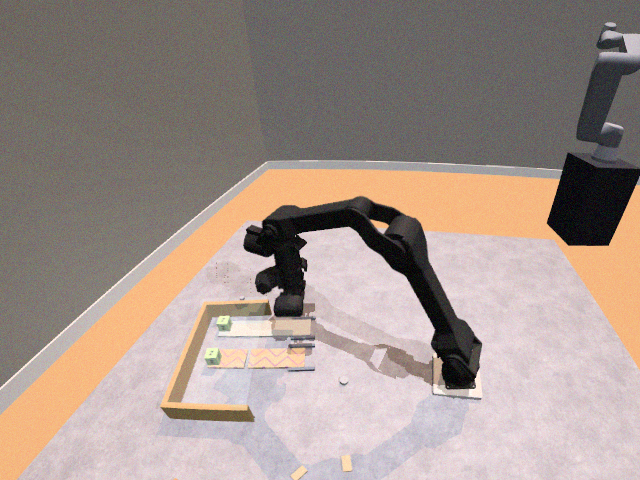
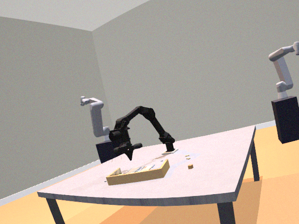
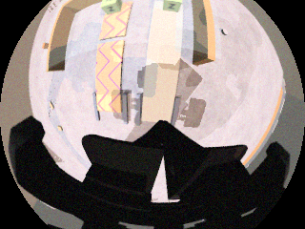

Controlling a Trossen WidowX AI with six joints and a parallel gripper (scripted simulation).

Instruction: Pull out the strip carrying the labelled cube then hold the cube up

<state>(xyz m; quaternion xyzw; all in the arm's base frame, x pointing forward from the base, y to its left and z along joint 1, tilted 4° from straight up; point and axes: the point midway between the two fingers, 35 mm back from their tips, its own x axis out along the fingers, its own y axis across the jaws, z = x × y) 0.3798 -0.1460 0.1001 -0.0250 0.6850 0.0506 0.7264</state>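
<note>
Right now the cream strip is 9 cm ahead of my gripper tip, 1 cm to the left of it and 7 cm below it. The rest, counted from my gripper tip: grey disc: 13 cm behind, 15 cm to the left, 6 cm below.
</note>
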